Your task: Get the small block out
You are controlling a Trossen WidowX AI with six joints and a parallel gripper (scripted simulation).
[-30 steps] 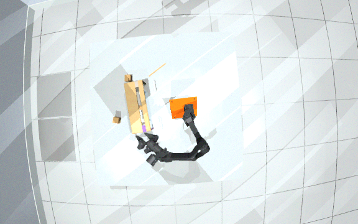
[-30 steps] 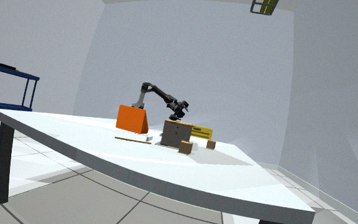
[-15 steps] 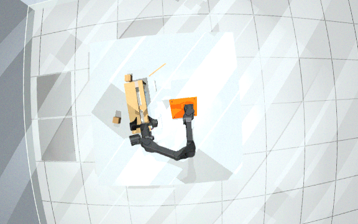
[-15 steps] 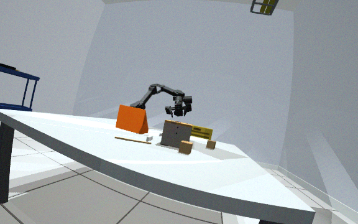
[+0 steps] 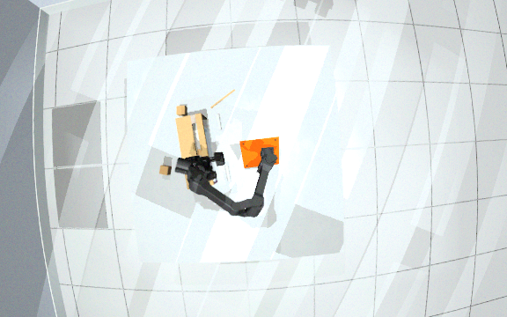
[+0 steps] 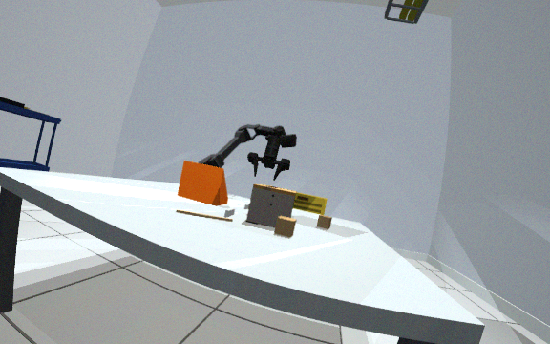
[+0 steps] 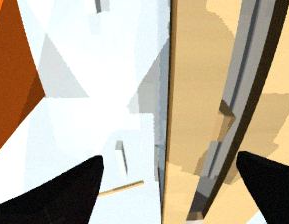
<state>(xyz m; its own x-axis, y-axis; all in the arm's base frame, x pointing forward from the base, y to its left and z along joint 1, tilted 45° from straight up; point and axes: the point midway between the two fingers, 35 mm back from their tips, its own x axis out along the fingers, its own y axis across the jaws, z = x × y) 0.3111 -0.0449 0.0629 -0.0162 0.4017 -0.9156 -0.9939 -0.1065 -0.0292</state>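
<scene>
The cube lies 7 cm below my gripper tip, 5 cm ahead of it and 2 cm to the right of it. The rest, counted from my gripper tip: thin stick (33 cm to the right, 15 cm below, 7 cm behind); long tan-topped box (10 cm below, 4 cm to the right, 4 cm ahead).
</scene>
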